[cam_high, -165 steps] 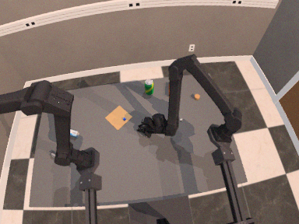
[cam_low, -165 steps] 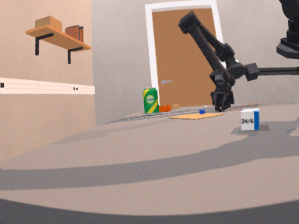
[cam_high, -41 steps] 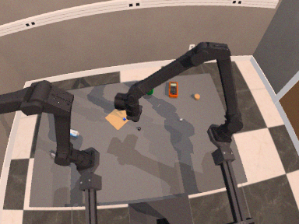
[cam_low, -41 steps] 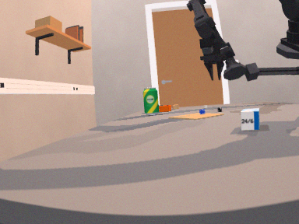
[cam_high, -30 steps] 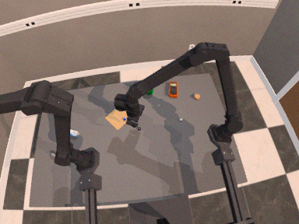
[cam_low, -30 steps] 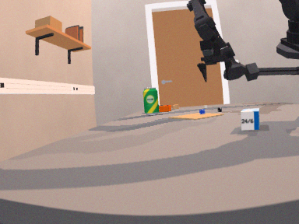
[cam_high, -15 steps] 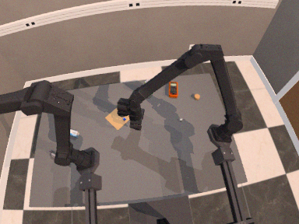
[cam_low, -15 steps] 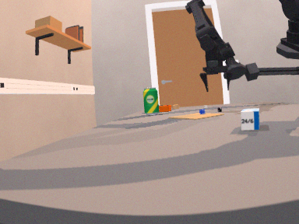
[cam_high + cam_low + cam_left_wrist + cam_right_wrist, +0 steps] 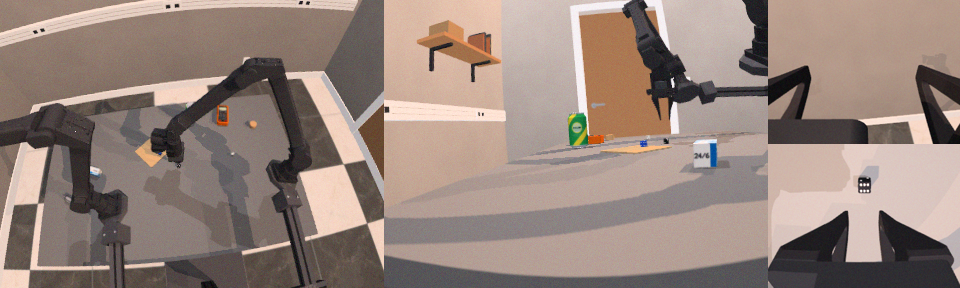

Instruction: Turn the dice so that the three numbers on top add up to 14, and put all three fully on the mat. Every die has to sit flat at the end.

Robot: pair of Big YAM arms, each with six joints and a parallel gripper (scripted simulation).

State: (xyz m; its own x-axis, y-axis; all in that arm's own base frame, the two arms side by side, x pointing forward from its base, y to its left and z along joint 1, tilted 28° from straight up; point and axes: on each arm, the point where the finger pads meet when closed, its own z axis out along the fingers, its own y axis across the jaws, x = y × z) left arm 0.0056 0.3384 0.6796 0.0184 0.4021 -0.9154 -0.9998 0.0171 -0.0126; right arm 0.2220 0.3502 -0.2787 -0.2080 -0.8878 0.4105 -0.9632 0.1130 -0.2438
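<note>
The black die is 8 cm below my right hand. The rest, counted from my right hand: blue die 9 cm to the left, 9 cm ahead, 7 cm below; mat 13 cm to the left, 12 cm ahead, 8 cm below.
</note>
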